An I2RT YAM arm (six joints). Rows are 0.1 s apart.
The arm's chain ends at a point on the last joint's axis. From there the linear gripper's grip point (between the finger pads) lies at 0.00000 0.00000 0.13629 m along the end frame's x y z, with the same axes.
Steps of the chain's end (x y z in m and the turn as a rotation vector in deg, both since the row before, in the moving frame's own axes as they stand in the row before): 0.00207 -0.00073 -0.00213 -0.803 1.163 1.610; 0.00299 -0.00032 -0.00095 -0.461 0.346 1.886; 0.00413 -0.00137 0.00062 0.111 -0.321 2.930; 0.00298 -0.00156 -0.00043 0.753 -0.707 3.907; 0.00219 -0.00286 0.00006 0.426 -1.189 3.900; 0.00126 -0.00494 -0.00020 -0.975 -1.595 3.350
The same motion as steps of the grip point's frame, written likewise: 0.00481 0.00122 -0.00217 -0.803 1.163 1.610; 0.00379 0.00079 -0.00096 -0.461 0.346 1.886; 0.00337 -0.00165 0.00062 0.111 -0.321 2.930; 0.00136 -0.00341 -0.00045 0.753 -0.707 3.907; -0.00060 -0.00397 0.00003 0.426 -1.189 3.900; -0.00260 -0.00273 -0.00027 -0.975 -1.595 3.350
